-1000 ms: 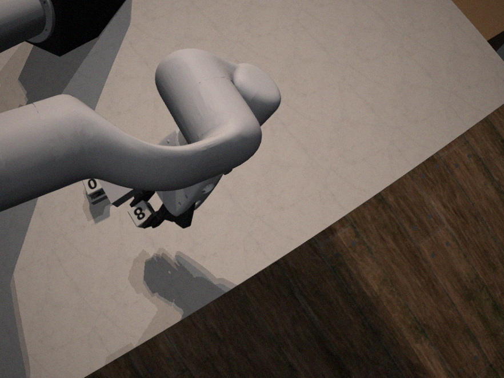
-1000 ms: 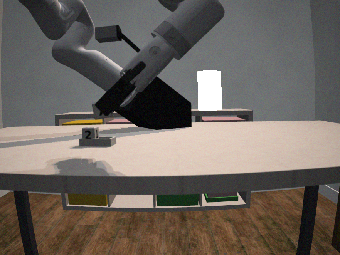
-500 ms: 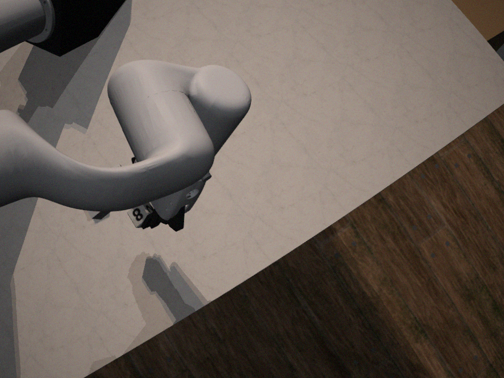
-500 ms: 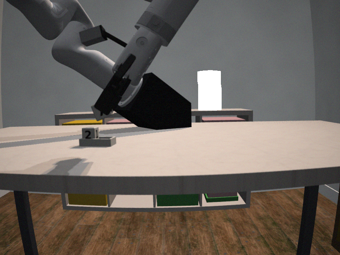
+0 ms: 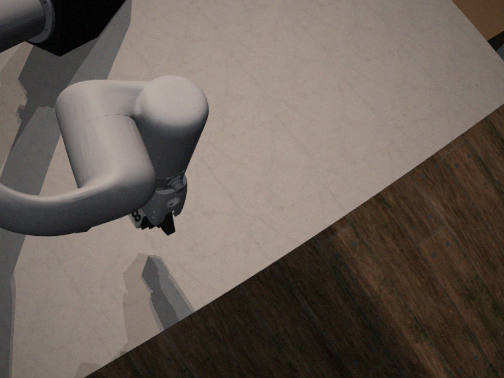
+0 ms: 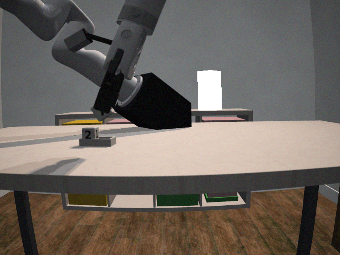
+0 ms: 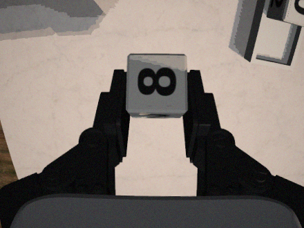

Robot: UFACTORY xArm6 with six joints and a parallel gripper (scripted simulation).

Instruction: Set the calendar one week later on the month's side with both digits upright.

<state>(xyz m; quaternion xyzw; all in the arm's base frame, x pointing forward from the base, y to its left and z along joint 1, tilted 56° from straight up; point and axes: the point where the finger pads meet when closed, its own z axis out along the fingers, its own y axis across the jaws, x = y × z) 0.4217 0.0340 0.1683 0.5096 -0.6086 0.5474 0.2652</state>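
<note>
Right now the white cube is 2 cm below my hand and 1 cm to the right of it. Also, from my hand: grey tray: 12 cm behind, 9 cm below, 2 cm to the right.
</note>
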